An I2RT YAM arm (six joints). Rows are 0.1 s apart.
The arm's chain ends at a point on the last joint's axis. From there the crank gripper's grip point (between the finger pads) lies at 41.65 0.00 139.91 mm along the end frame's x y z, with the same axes.
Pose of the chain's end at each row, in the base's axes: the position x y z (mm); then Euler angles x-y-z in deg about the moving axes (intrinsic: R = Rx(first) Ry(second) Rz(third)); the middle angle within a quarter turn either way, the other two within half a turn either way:
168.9, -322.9, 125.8, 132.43, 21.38, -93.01
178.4, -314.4, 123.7, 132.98, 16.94, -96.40
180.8, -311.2, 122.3, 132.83, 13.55, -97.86
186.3, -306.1, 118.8, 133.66, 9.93, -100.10
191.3, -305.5, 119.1, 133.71, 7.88, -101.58
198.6, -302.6, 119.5, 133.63, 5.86, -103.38
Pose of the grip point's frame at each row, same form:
217.9, -391.6, 6.7, 132.43, 21.38, -93.01
214.7, -385.1, 1.3, 132.98, 16.94, -96.40
208.0, -383.9, -1.3, 132.83, 13.55, -97.86
203.2, -378.4, -6.9, 133.66, 9.93, -100.10
202.2, -378.3, -7.0, 133.71, 7.88, -101.58
203.3, -376.1, -6.5, 133.63, 5.86, -103.38

